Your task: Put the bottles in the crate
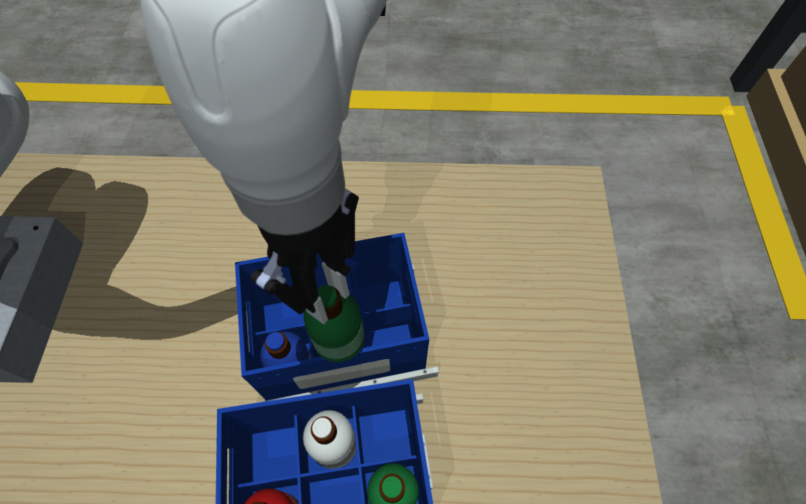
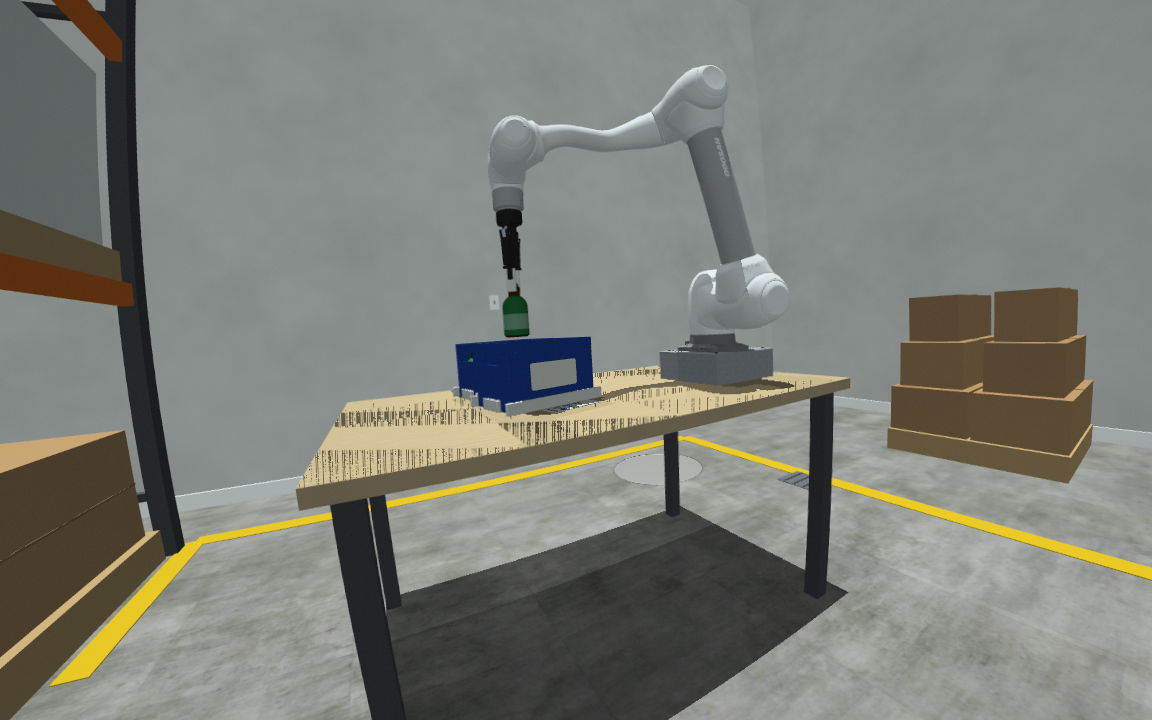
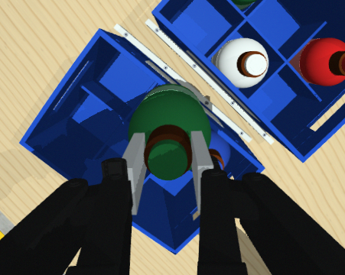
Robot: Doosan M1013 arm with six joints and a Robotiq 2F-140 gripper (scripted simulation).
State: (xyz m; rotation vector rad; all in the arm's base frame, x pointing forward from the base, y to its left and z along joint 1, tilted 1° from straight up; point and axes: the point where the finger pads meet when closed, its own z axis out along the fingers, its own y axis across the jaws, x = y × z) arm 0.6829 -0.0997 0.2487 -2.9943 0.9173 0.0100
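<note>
My gripper is now 10 cm past the blue bottle and 26 cm above it. The rest, counted from my hand: pick list: 8 cm behind, 19 cm to the left, 35 cm below; then white bottle: 2 cm behind, 12 cm to the right, 26 cm below; then red bottle: 9 cm behind, 23 cm to the right, 26 cm below.
</note>
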